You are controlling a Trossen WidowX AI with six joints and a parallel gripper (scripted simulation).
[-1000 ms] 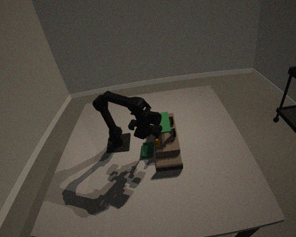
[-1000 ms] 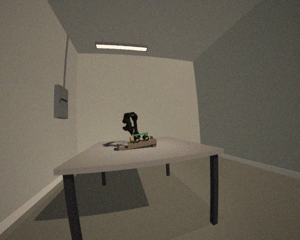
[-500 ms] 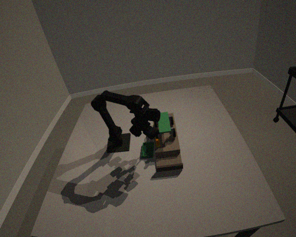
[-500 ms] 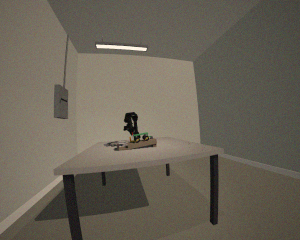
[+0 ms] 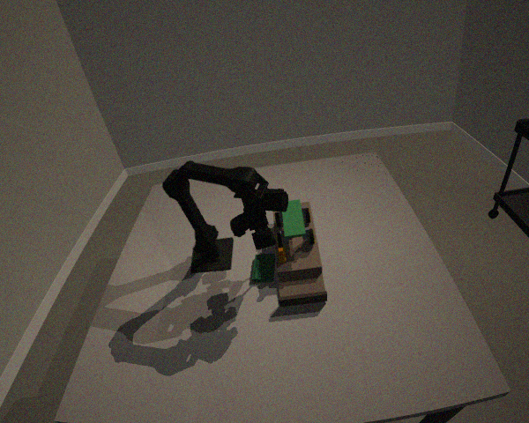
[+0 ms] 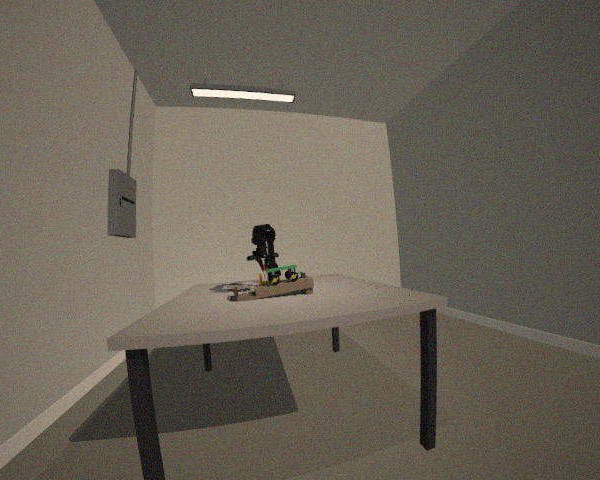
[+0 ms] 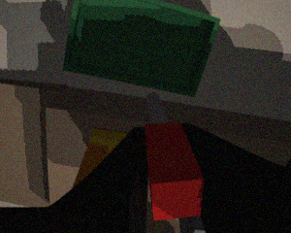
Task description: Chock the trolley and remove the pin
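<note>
Right now the green tray is 20 mm behind my gripper tip and 140 mm below it. Round my gripper tip: green-topped trolley: 110 mm ahead, 80 mm to the left, 20 mm below; yellow chock: 50 mm ahead, 10 mm to the right, 50 mm below; red-headed stop pin: right at my gripper tip.
</note>
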